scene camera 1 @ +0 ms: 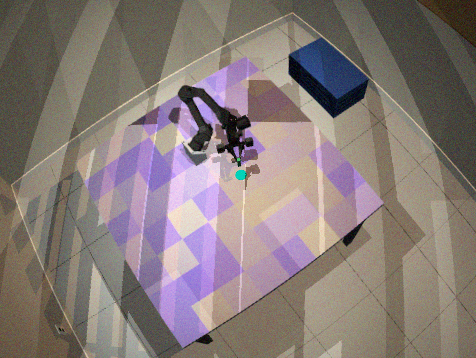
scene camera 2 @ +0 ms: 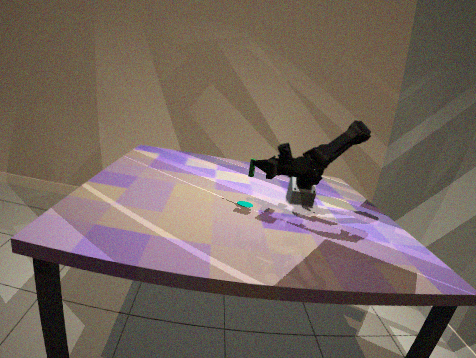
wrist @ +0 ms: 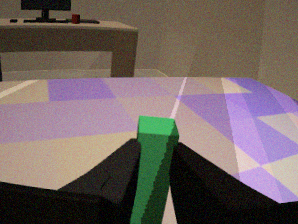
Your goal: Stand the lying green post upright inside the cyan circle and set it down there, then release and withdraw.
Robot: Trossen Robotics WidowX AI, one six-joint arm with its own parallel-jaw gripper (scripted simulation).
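A green post is held by the gripper [scene camera 2: 253,162], and the wrist view also shows the gripper [wrist: 154,149].
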